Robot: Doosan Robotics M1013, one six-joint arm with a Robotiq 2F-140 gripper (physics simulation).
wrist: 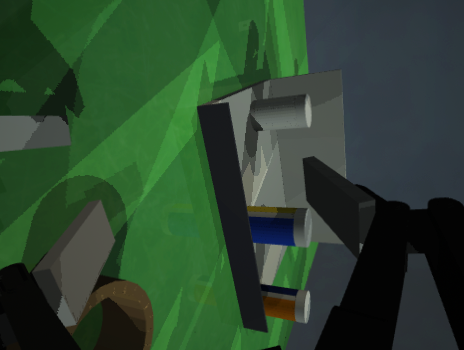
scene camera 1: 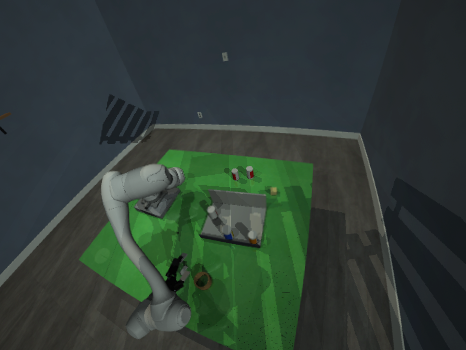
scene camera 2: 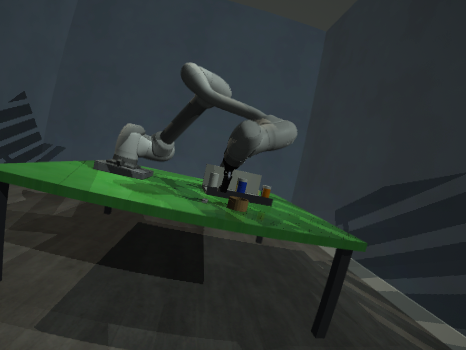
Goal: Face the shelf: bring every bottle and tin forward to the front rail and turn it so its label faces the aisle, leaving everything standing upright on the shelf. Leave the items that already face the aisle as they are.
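Where they show: gripper, between the fingertips: point(wrist: 207, 200) point(scene camera 1: 186, 262) point(scene camera 2: 221, 178); arm's base, origin of its link: point(scene camera 1: 154, 197) point(scene camera 2: 123, 165).
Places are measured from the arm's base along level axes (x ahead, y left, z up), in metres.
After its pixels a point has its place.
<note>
The shelf point(scene camera 1: 237, 198) {z 0.059, x 0.738, y 0.120 m} point(wrist: 325, 120) {z 0.085, x 0.628, y 0.110 m} has a dark front rail point(scene camera 2: 257, 199) {z -0.020, x 0.868, y -0.163 m} point(wrist: 227, 200) {z -0.027, x 0.699, y -0.179 m}. A grey-white tin point(scene camera 1: 212, 212) {z 0.069, x 0.612, y -0.039 m} point(scene camera 2: 214, 180) {z 0.030, x 0.596, y -0.046 m} point(wrist: 282, 112) {z 0.035, x 0.588, y -0.047 m} stands upright at its left end, set back from the rail, its visible side plain. A blue tin point(scene camera 1: 228, 236) {z 0.043, x 0.772, y -0.164 m} point(scene camera 2: 242, 186) {z 0.039, x 0.759, y -0.167 m} point(wrist: 272, 231) {z 0.035, x 0.752, y -0.167 m} stands upright at the rail, blue facing out, with a yellow strip at one side. An orange tin point(scene camera 1: 253, 239) {z 0.063, x 0.931, y -0.151 m} point(scene camera 2: 266, 192) {z 0.032, x 0.917, y -0.151 m} point(wrist: 280, 307) {z 0.029, x 0.908, y -0.149 m} stands upright at the rail's right end, orange facing out. My gripper point(scene camera 1: 184, 265) {z 0.076, x 0.606, y -0.402 m} point(wrist: 207, 200) {z 0.076, x 0.606, y -0.402 m} is open and empty, in front of the shelf.
A brown round pot point(scene camera 1: 203, 287) {z 0.004, x 0.731, y -0.483 m} point(scene camera 2: 239, 204) {z -0.015, x 0.702, y -0.497 m} point(wrist: 142, 300) {z 0.004, x 0.692, y -0.410 m} stands on the green table point(scene camera 1: 280, 280) {z -0.046, x 1.127, y -0.311 m} in front of the shelf, near my gripper. Two red-and-white tins point(scene camera 1: 235, 175) {z 0.016, x 0.628, y 0.374 m} point(scene camera 1: 250, 172) {z 0.032, x 0.749, y 0.416 m} stand behind the shelf. A small yellow cube point(scene camera 1: 273, 191) {z -0.008, x 0.964, y 0.288 m} lies at the back right.
</note>
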